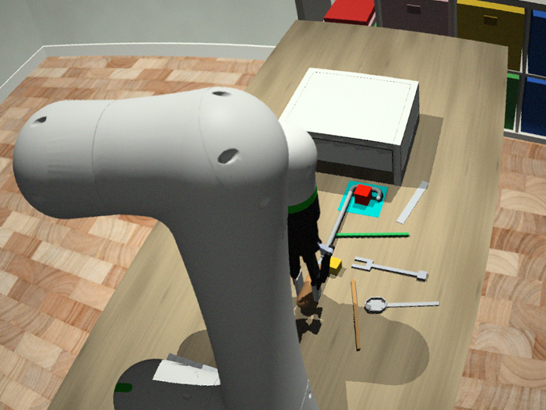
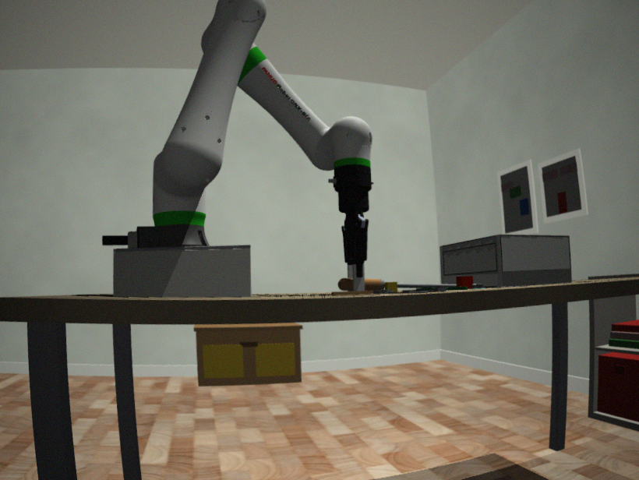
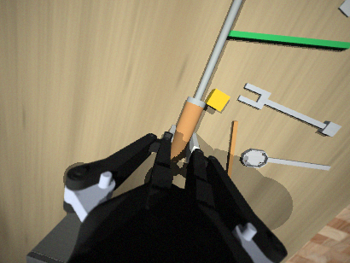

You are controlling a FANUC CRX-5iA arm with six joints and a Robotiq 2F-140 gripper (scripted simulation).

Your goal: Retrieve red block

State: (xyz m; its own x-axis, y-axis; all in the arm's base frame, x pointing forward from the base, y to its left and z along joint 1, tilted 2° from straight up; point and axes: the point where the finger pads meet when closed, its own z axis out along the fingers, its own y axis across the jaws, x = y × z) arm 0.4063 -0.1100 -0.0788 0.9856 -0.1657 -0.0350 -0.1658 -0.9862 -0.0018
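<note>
My gripper is now 7 cm short of the yellow cube, 4 cm to the left of it and 3 cm above it. Also, from my hand: hook tool: 14 cm ahead, 6 cm to the right, 2 cm below; grey spoon-like tool: 1 cm behind, 17 cm to the right, 3 cm below; wooden stick: 4 cm behind, 11 cm to the right, 3 cm below.
</note>
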